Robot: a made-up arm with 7 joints.
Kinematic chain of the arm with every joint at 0, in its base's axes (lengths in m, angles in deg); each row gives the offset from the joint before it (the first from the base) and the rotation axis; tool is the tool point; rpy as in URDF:
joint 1: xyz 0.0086 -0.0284 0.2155 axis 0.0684 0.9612 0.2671
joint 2: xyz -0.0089 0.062 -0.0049 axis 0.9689 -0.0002 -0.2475
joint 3: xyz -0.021 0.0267 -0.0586 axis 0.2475 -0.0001 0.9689
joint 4: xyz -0.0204 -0.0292 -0.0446 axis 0.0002 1 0
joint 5: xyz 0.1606 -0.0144 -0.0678 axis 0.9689 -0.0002 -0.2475
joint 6: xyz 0.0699 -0.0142 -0.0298 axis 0.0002 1 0
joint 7: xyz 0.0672 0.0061 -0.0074 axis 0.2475 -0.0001 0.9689
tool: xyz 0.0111 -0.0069 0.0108 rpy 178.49 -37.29 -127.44
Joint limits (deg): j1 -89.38..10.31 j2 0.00..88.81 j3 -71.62..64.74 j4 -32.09..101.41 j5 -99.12..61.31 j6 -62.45..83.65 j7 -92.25..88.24
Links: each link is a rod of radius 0.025 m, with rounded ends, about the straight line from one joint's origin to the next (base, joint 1, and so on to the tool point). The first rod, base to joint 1, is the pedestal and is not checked.
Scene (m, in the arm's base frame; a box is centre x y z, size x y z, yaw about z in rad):
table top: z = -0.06
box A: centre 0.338 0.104 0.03 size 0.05 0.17 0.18 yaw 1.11
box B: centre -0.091 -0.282 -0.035 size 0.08 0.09 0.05 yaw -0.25
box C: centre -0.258 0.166 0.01 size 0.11 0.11 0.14 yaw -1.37
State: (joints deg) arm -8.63 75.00 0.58 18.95 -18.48 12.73 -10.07
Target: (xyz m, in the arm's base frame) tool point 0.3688 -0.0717 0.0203
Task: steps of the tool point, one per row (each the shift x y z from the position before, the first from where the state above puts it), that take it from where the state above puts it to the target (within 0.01 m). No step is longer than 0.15 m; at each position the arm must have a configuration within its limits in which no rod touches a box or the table.
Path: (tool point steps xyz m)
1: 0.0327 -0.0246 0.0565
2: 0.0161 -0.0200 0.0641
3: -0.0014 -0.0144 0.0666
4: -0.0184 -0.0080 0.0635
5: -0.0333 -0.0014 0.0558
6: -0.0450 0.0047 0.0440
7: 0.0556 -0.0337 -0.0351
8: 0.0433 -0.0572 -0.0329
9: 0.0245 -0.0752 -0.0300
10: 0.0013 -0.0846 -0.0286
11: -0.0223 -0.0839 -0.0301
12: -0.0421 -0.0733 -0.0347
13: 0.0677 0.0706 -0.1001
14: 0.0051 0.0837 -0.1243

